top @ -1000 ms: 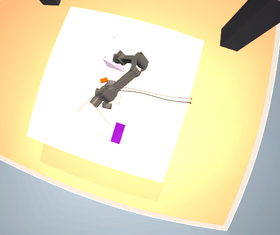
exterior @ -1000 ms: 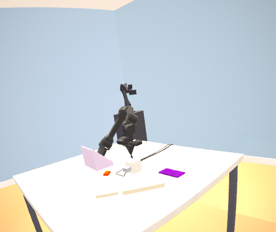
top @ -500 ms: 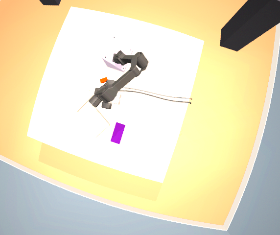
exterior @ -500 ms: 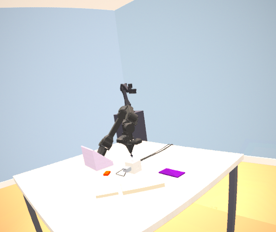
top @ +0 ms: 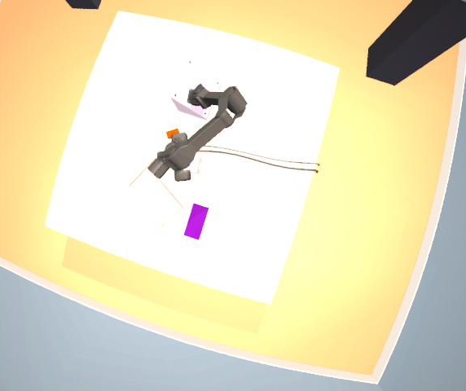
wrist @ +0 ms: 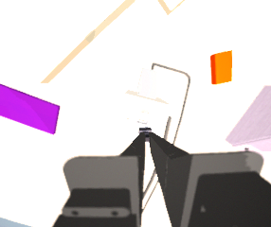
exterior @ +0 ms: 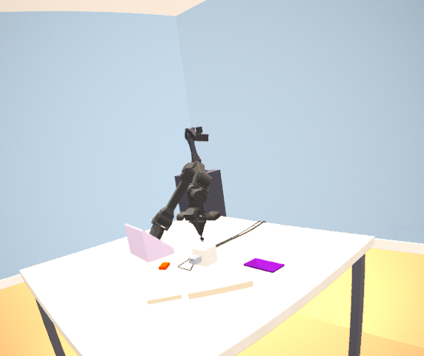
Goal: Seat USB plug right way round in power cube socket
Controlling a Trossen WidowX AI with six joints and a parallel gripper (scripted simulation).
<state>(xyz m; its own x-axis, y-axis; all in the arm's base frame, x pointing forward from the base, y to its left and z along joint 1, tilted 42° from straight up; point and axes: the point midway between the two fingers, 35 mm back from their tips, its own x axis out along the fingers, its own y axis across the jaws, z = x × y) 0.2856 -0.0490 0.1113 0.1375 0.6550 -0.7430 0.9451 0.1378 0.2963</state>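
Now: the dark USB plug 1 cm below my gripper tip. Round my gripper tip: orange block: 14 cm behind, 13 cm to the right, 13 cm below; then purple card: 27 cm ahead, 8 cm to the left, 13 cm below.
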